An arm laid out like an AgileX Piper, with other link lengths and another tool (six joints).
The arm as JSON. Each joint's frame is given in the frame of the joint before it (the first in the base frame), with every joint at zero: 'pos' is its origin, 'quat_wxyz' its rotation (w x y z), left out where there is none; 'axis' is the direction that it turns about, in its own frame. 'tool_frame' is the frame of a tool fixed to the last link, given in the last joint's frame.
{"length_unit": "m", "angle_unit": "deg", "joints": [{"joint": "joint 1", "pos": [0.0, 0.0, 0.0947], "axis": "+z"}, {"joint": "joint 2", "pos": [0.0, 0.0, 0.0], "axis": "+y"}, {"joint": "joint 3", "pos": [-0.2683, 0.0, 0.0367], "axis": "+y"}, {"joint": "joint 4", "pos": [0.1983, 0.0, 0.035], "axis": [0.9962, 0.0, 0.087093]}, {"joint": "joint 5", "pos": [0.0, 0.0, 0.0], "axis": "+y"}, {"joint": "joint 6", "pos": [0.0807, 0.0, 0.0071], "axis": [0.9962, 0.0, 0.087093]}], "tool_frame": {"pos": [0.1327, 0.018, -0.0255], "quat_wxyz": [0.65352, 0.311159, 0.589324, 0.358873]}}
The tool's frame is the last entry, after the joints.
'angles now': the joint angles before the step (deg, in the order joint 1, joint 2, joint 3, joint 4, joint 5, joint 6). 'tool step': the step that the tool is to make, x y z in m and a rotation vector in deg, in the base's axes. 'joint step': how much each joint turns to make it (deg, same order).
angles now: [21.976 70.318 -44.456 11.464 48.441 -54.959]
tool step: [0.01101 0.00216 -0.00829 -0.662 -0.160 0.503]
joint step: [0.001 3.204 0.000 -0.050 -3.002 -1.119]
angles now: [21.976 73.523 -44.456 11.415 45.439 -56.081]
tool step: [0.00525 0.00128 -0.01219 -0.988 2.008 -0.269]
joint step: [0.000 3.938 0.000 0.000 -1.734 -0.042]
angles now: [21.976 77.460 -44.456 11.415 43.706 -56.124]
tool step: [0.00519 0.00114 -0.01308 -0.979 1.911 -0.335]
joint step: [-0.001 4.050 -0.001 0.001 -1.949 -0.001]
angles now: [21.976 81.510 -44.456 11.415 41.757 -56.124]
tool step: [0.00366 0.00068 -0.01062 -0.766 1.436 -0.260]
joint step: [0.001 3.163 -0.002 -0.001 -1.574 0.002]
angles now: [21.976 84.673 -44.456 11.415 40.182 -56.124]
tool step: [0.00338 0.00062 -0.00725 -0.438 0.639 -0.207]
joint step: [-0.001 2.124 -0.002 0.000 -1.391 -0.017]
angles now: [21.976 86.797 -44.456 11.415 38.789 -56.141]
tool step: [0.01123 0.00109 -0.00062 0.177 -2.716 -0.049]
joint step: [0.001 0.415 0.000 -0.607 -3.051 -0.048]
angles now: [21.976 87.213 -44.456 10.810 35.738 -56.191]
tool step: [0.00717 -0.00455 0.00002 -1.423 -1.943 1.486]
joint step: [-0.001 0.124 0.000 -2.309 -1.388 -0.268]
